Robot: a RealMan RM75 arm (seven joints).
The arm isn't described. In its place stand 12 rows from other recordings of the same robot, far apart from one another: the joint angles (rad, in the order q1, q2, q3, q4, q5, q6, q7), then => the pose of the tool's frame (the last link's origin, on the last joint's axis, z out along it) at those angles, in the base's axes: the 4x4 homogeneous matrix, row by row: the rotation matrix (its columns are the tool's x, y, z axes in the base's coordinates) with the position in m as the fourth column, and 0 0 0 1 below.
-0.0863 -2.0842 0.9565 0.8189 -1.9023 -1.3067 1.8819 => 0.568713, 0.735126, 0.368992, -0.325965; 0.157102, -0.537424, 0.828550, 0.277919; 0.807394, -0.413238, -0.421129, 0.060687; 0, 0, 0, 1
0.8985 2.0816 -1.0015 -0.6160 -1.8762 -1.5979 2.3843 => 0.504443, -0.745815, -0.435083, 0.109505; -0.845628, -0.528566, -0.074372, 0.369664; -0.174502, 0.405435, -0.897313, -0.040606; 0, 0, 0, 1
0.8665 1.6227 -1.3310 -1.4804 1.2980 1.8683 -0.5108 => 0.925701, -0.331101, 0.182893, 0.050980; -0.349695, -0.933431, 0.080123, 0.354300; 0.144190, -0.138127, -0.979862, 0.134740; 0, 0, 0, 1
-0.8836 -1.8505 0.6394 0.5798 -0.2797 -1.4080 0.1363 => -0.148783, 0.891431, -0.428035, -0.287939; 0.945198, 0.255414, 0.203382, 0.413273; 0.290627, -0.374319, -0.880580, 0.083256; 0, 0, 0, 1
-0.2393 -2.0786 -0.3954 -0.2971 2.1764 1.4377 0.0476 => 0.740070, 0.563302, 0.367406, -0.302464; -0.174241, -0.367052, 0.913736, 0.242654; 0.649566, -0.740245, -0.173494, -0.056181; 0, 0, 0, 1
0.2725 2.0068 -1.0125 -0.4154 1.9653 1.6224 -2.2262 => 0.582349, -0.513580, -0.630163, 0.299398; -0.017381, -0.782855, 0.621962, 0.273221; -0.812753, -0.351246, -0.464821, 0.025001; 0, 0, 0, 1
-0.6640 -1.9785 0.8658 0.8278 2.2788 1.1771 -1.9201 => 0.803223, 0.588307, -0.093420, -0.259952; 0.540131, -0.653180, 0.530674, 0.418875; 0.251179, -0.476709, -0.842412, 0.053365; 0, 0, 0, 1
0.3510 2.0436 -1.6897 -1.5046 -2.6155 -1.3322 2.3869 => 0.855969, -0.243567, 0.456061, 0.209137; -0.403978, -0.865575, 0.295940, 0.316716; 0.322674, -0.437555, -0.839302, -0.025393; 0, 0, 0, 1
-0.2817 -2.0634 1.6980 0.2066 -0.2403 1.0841 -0.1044 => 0.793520, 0.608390, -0.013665, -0.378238; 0.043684, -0.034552, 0.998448, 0.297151; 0.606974, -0.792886, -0.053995, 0.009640; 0, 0, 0, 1
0.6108 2.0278 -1.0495 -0.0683 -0.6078 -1.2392 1.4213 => -0.147778, -0.914581, -0.376435, 0.283453; -0.255052, -0.332499, 0.907961, 0.382317; -0.955568, 0.230187, -0.184130, 0.014978; 0, 0, 0, 1
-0.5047 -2.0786 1.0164 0.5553 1.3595 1.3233 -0.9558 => 0.753623, 0.338229, 0.563608, -0.230425; -0.039051, -0.832897, 0.552049, 0.359158; 0.656146, -0.438046, -0.614482, -0.008311; 0, 0, 0, 1
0.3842 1.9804 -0.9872 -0.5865 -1.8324 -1.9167 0.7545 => 0.819916, 0.156638, -0.550639, 0.274446; 0.165597, -0.985614, -0.033795, 0.242761; -0.548011, -0.063475, -0.834059, 0.007534; 0, 0, 0, 1
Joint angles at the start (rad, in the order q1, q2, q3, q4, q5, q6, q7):
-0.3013 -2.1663 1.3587 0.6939 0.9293 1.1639 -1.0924
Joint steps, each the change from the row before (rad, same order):
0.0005 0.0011 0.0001 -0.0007 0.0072 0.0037 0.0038
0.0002 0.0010 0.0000 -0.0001 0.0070 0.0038 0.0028
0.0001 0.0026 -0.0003 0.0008 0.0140 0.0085 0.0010
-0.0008 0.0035 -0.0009 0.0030 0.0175 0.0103 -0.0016
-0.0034 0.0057 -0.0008 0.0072 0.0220 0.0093 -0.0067
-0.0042 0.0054 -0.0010 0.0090 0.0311 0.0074 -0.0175
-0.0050 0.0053 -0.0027 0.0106 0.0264 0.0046 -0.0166
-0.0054 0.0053 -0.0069 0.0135 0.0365 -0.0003 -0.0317
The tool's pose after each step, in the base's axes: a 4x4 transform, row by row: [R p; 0 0 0 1], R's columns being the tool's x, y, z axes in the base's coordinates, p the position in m. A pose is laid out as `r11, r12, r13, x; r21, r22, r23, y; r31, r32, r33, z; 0, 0, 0, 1`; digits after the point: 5 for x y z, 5 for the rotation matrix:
0.51711, 0.62096, 0.58907, -0.22180; 0.12399, -0.73532, 0.66628, 0.32842; 0.84689, -0.27151, -0.45724, -0.03577; 0, 0, 0, 1
0.52362, 0.61428, 0.59032, -0.22188; 0.12247, -0.73998, 0.66138, 0.32770; 0.84310, -0.27402, -0.46270, -0.03621; 0, 0, 0, 1
0.53402, 0.60192, 0.59372, -0.22184; 0.12117, -0.74948, 0.65085, 0.32641; 0.83674, -0.27563, -0.47317, -0.03666; 0, 0, 0, 1
0.54570, 0.58633, 0.59869, -0.22130; 0.11915, -0.76148, 0.63715, 0.32526; 0.82946, -0.27636, -0.48540, -0.03674; 0, 0, 0, 1
0.56043, 0.56659, 0.60406, -0.21993; 0.11655, -0.77606, 0.61980, 0.32503; 0.81996, -0.27695, -0.50096, -0.03608; 0, 0, 0, 1
0.57616, 0.54818, 0.60625, -0.21850; 0.12280, -0.79138, 0.59887, 0.32470; 0.80806, -0.27059, -0.52328, -0.03629; 0, 0, 0, 1
0.58987, 0.53232, 0.60720, -0.21689; 0.12550, -0.80325, 0.58227, 0.32539; 0.79769, -0.26725, -0.54062, -0.03546; 0, 0, 0, 1
0.60350, 0.52383, 0.60116, -0.21607; 0.13930, -0.81160, 0.56737, 0.32670; 0.78510, -0.25866, -0.56277, -0.03451; 0, 0, 0, 1

